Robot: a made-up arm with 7 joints. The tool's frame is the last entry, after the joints.
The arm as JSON. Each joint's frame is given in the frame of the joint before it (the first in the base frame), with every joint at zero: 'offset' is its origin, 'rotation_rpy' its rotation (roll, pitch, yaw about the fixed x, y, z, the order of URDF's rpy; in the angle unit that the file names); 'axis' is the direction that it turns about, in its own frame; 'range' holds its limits. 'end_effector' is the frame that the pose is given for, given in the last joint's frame.
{
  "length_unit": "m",
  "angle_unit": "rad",
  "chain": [
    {
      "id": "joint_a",
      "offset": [
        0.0,
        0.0,
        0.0
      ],
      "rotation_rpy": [
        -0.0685,
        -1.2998,
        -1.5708
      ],
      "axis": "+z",
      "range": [
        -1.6,
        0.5
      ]
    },
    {
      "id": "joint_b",
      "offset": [
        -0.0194,
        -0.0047,
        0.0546
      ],
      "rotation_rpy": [
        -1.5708,
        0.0,
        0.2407
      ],
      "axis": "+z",
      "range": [
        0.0,
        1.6
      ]
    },
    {
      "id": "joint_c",
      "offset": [
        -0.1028,
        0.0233,
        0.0
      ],
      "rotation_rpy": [
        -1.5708,
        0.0,
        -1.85
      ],
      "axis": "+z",
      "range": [
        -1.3,
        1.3
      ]
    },
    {
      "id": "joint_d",
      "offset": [
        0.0,
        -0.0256,
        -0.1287
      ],
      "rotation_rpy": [
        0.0,
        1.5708,
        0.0
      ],
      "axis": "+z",
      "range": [
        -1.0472,
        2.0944
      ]
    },
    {
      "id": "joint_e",
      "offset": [
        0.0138,
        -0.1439,
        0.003
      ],
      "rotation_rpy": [
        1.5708,
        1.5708,
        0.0
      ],
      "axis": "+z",
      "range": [
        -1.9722,
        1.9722
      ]
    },
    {
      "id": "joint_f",
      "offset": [
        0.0,
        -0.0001,
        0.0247
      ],
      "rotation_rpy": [
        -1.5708,
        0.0,
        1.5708
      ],
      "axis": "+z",
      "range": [
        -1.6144,
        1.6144
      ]
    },
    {
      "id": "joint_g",
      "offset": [
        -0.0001,
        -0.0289,
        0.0
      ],
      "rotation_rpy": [
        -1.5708,
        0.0,
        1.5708
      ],
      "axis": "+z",
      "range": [
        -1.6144,
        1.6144
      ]
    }
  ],
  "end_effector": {
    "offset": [
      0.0,
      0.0,
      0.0
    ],
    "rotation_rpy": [
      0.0,
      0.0,
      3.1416
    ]
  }
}
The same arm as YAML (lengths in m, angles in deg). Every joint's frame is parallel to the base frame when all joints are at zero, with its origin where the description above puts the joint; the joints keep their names.
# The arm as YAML. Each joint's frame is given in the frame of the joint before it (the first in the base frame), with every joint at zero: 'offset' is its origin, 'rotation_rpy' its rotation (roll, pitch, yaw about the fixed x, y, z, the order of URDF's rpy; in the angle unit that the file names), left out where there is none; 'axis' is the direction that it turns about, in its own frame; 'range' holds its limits. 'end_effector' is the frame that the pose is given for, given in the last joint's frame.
length_unit: m
angle_unit: deg
chain:
  - id: joint_a
    offset: [0.0, 0.0, 0.0]
    axis: [0.068403, 0.961235, 0.26711]
    range: [-91.67, 28.65]
  - id: joint_b
    offset: [-0.001, 0.058, -0.004]
    axis: [0.968889, -0.0002, -0.247497]
    range: [0.0, 91.67]
  - id: joint_c
    offset: [-0.026, 0.0059, -0.102]
    axis: [0.247497, -0.0001, 0.968889]
    range: [-74.48, 74.48]
  - id: joint_d
    offset: [-0.007, 0.0, -0.131]
    axis: [0.0003, 1.0, 0.0]
    range: [-60.0, 120.0]
  - id: joint_e
    offset: [0.136, 0.003, -0.049]
    axis: [0.968889, -0.0002, -0.247497]
    range: [-113.0, 113.0]
  - id: joint_f
    offset: [0.024, 0.0, -0.006]
    axis: [0.0003, 1.0, 0.0]
    range: [-92.5, 92.5]
  - id: joint_g
    offset: [0.028, 0.0, -0.0071]
    axis: [0.247497, -0.0001, 0.968889]
    range: [-92.5, 92.5]
end_effector:
  offset: [0.0, 0.0, 0.0]
  rotation_rpy: [0.0, 14.33, -0.01]

